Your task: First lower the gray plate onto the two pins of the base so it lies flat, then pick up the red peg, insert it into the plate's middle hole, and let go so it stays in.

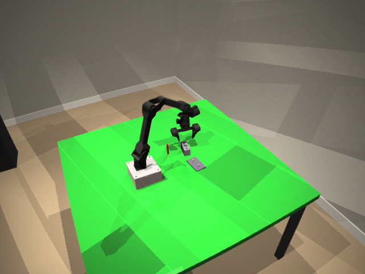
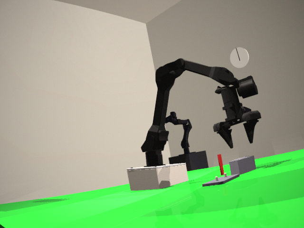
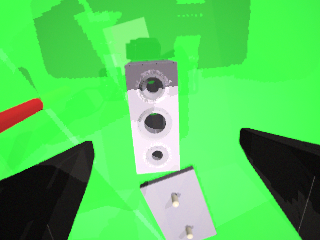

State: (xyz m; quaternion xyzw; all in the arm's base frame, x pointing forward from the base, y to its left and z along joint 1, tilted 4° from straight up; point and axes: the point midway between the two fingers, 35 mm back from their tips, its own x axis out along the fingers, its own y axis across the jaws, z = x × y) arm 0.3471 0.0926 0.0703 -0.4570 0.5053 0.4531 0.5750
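Now: the gray plate 6 cm below my gripper tip and 1 cm behind it. Also, from my gripper tip: base (15 cm to the right, 8 cm below); red peg (12 cm behind, 5 cm below, 3 cm to the left).
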